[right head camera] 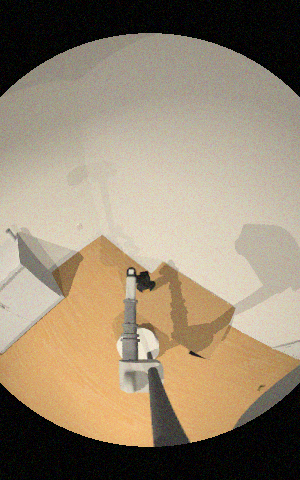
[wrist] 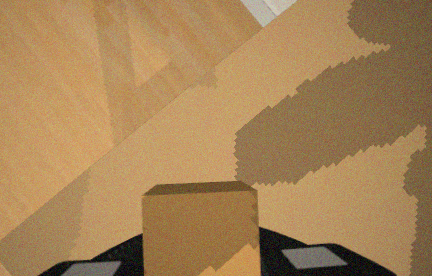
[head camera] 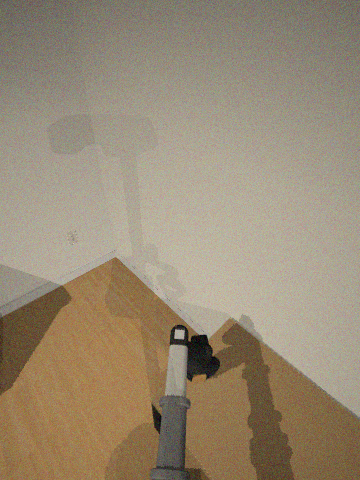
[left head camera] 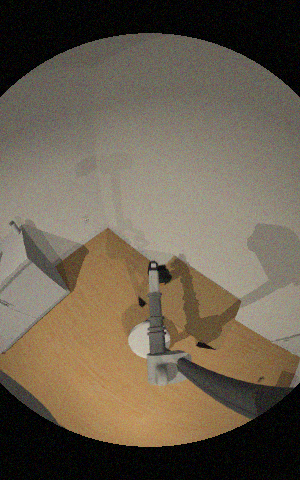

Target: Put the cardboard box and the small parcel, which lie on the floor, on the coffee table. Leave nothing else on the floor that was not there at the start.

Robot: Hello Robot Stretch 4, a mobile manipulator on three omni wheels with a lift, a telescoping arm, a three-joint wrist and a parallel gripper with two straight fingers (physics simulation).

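Frame: origin at the robot's base, x right, y ahead, z up, level; metres.
Where they show: gripper, between the fingertips: (right head camera: 145,290) (wrist: 201,247) (head camera: 198,377) (left head camera: 160,283); robot's base, origin of its link: (right head camera: 138,345) (left head camera: 148,338).
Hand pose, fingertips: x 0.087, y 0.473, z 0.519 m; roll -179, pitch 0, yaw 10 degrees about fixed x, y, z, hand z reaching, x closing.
Things, the pixels of their top centre, and the offset from my fingertips. "pt": a spot on its surface instead. Level surfaces: height alone.
- cardboard box, centre of its top: (wrist: 202,245) (head camera: 198,370) dx -0.002, dy +0.012, dz +0.033 m
- coffee table, height of its surface: dz -0.097 m
- white cabinet, a spot on its surface: (left head camera: 35,290) pt dx -1.203, dy -0.174, dz -0.017 m
My gripper (head camera: 201,356) (left head camera: 164,274) (right head camera: 145,281) (wrist: 201,247) is shut on the cardboard box (wrist: 200,220), a plain brown block between its black fingers in the wrist view. The coffee table (head camera: 310,407) (left head camera: 212,295) (right head camera: 200,302) (wrist: 175,150) has a brown top and black legs. In the wrist view its top lies under and beyond the held box, which hangs above it near one edge; the gap is hard to judge. A tiny brown thing (left head camera: 260,379) (right head camera: 261,387) on the floor at the lower right may be the small parcel; it is too small to tell.
A white cabinet (left head camera: 35,290) (right head camera: 32,295) stands at the left. Pale walls (head camera: 250,200) meet in a corner behind the table, and the table stands close to the right-hand wall. The arm's shadow falls across the table top.
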